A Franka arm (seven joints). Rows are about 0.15 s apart.
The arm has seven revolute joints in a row. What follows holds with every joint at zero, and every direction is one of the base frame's. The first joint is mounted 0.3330 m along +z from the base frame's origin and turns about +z. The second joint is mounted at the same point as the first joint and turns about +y. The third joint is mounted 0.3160 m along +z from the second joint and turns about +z. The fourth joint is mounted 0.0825 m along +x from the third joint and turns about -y. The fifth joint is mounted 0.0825 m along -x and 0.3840 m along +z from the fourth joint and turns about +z. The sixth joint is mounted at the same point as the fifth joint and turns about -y. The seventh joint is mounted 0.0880 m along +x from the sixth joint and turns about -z. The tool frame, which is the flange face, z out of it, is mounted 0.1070 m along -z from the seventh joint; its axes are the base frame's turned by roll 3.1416, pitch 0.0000 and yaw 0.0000 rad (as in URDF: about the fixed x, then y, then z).
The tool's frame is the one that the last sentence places.
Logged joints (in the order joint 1, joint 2, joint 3, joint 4, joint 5, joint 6, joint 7), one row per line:
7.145 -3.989 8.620 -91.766 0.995 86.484 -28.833
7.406 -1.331 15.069 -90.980 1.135 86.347 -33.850
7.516 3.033 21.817 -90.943 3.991 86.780 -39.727
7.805 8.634 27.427 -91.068 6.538 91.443 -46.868
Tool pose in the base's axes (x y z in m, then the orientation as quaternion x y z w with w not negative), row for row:
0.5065 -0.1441 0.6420 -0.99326 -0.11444 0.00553 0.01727
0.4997 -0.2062 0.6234 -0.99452 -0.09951 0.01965 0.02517
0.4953 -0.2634 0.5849 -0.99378 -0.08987 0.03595 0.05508
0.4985 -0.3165 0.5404 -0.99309 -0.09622 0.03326 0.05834
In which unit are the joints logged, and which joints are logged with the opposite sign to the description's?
The joints are logged in degrees. Opposite sign: joint 1, joint 3.
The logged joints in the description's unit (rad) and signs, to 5 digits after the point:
-0.12470 -0.06962 -0.15045 -1.60162 0.01737 1.50943 -0.50323
-0.12926 -0.02323 -0.26300 -1.58790 0.01981 1.50704 -0.59079
-0.13118 0.05294 -0.38078 -1.58725 0.06966 1.51460 -0.69337
-0.13622 0.15069 -0.47869 -1.58944 0.11411 1.59598 -0.81800

